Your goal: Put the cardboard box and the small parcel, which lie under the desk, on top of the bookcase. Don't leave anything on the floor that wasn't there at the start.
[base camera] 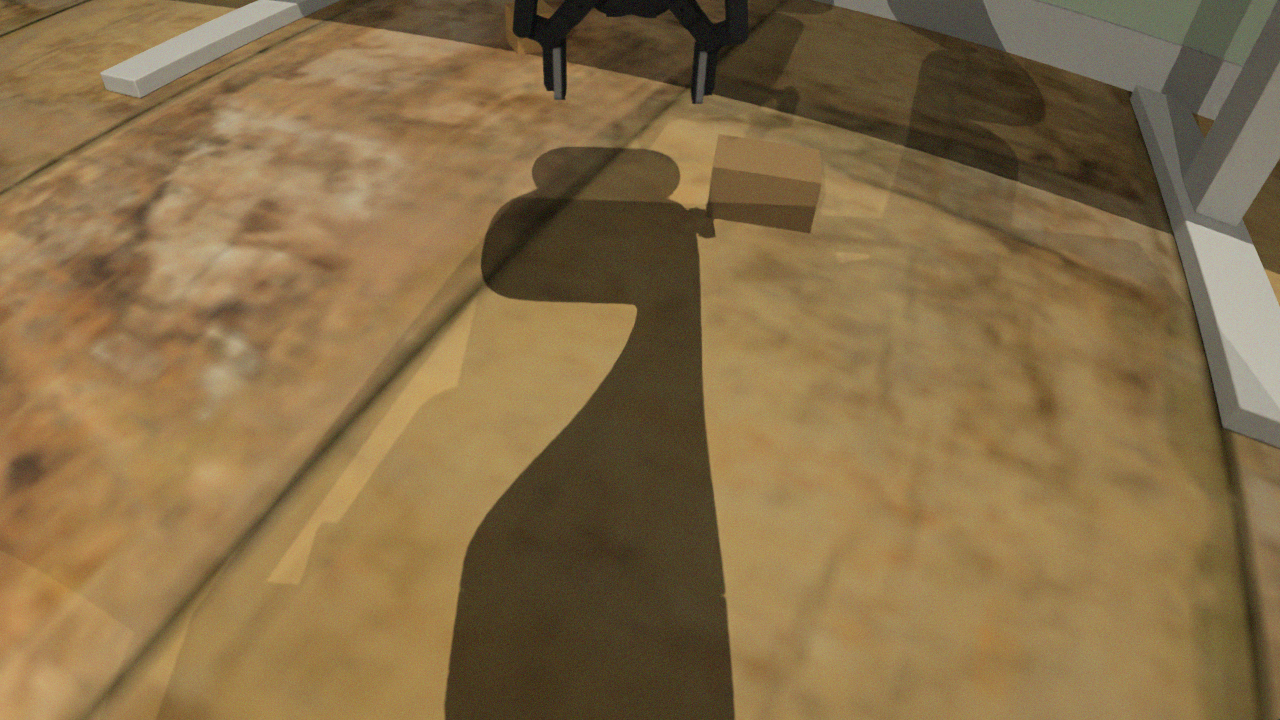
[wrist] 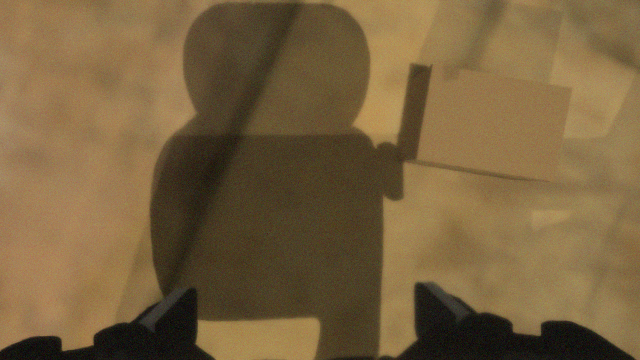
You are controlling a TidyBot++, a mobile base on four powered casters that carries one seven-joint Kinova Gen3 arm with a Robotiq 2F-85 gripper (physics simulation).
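Frame: origin at the arm's base, x back, y left, z down, level; millimetres.
Seen in the pictures: gripper, fingertip midpoint: [base camera: 628,96] [wrist: 307,309].
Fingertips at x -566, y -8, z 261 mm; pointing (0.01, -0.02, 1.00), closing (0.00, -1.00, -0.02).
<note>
Offsets run from my fingertips to a thing's top centre. "*": to the spot under its first point.
A small brown cardboard-coloured box @(dx -82, dy -121, dz +86 mm) [base camera: 765,183] [wrist: 492,122] lies on the floor between the desk's feet. The frames do not settle whether it is the cardboard box or the small parcel. My gripper [base camera: 629,96] [wrist: 307,309] is open and empty, pointing down above the floor. In the wrist view the box is ahead of the fingers and to their right; in the base view it is to the right of the fingertips. A sliver of a tan thing @(dx -450, dy +122, dz +86 mm) [base camera: 510,26] shows behind the left finger, mostly hidden. The bookcase does not show in either view.
A white desk foot [base camera: 1230,295] with its upright leg @(* dx -104, dy -611, dz +33 mm) [base camera: 1239,152] stands at the right. Another white foot [base camera: 205,46] lies at the upper left. A pale baseboard [base camera: 1056,53] runs along the back wall. The arm's dark shadow falls across the floor beside the box.
</note>
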